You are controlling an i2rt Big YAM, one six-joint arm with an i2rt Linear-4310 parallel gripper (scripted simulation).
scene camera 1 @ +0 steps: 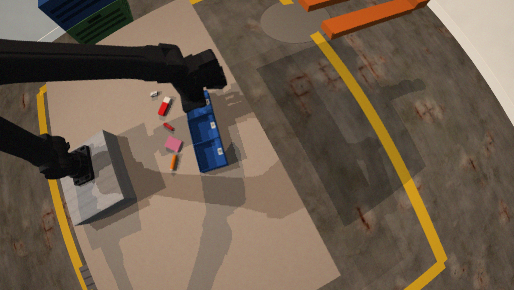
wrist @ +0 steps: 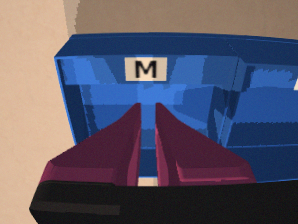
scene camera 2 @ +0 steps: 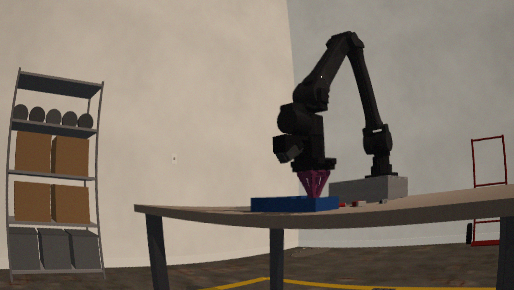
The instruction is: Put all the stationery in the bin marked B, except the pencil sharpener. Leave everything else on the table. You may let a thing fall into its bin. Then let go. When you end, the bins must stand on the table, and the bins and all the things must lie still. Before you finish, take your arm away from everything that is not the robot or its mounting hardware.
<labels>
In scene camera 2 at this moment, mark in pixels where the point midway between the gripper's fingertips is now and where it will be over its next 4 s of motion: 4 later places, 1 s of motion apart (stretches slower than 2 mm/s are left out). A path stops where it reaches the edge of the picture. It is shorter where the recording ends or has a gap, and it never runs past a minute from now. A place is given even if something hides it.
My gripper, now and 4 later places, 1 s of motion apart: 314, 201; 313, 181; 311, 123; 320, 175; 321, 187
</labels>
